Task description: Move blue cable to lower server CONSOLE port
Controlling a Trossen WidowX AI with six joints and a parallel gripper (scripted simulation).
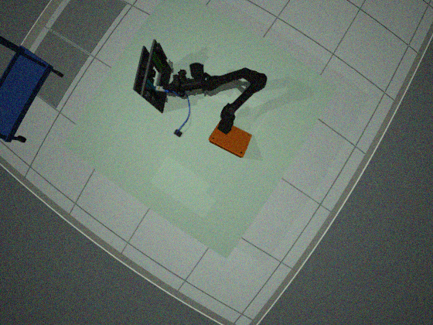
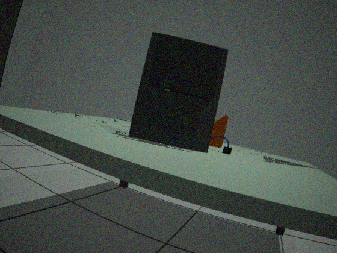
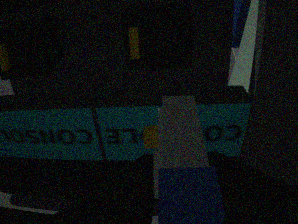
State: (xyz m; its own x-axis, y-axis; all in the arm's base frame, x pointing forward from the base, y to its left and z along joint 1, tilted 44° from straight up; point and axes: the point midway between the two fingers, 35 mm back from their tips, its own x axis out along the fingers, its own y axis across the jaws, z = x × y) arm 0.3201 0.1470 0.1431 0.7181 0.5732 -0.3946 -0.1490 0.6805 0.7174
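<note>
Now: the plug right at my gripper tip.
</note>
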